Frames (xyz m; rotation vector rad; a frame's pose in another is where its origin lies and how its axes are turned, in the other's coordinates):
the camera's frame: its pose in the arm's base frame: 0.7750 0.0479 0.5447 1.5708 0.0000 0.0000
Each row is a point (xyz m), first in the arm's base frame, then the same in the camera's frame.
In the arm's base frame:
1: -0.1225 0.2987 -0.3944
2: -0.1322 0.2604 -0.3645
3: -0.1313 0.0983 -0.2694
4: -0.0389 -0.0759 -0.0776
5: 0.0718 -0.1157 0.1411
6: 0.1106 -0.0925 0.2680
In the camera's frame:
1: -0.8975 -0.9391 -0.2508
2: -0.9072 -0.9092 -0.2125
3: -0.9063 -0.8141 -0.0504
4: -0.8139 -0.6223 0.1238
5: -0.7032 -0.4036 0.1636
6: -0.6644 -0.2767 0.1404

